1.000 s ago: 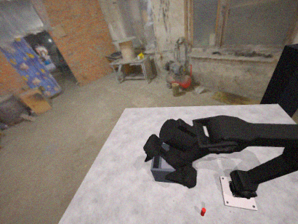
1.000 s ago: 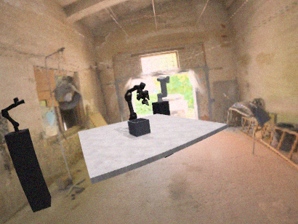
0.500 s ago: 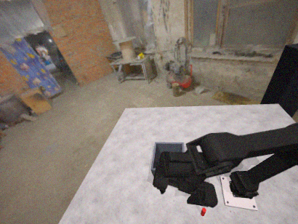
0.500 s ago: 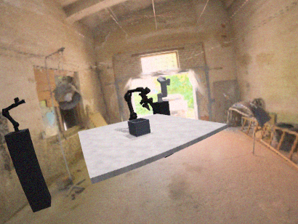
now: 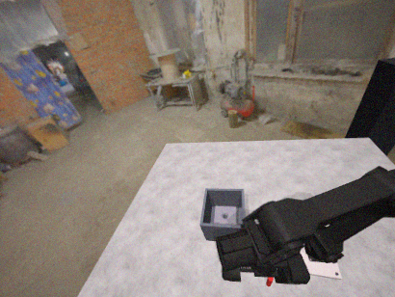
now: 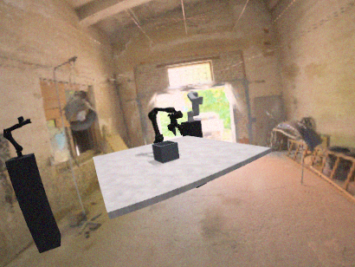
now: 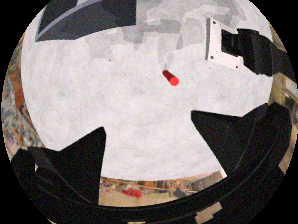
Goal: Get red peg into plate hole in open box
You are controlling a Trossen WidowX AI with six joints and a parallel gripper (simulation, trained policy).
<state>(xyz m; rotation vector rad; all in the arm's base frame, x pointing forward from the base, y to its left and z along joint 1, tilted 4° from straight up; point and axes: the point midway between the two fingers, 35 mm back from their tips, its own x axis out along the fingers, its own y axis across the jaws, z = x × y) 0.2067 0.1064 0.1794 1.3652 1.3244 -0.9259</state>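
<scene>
Now: gripper tip 11 cm above the red peg, 4 cm past it and 2 cm to the left of it.
</scene>
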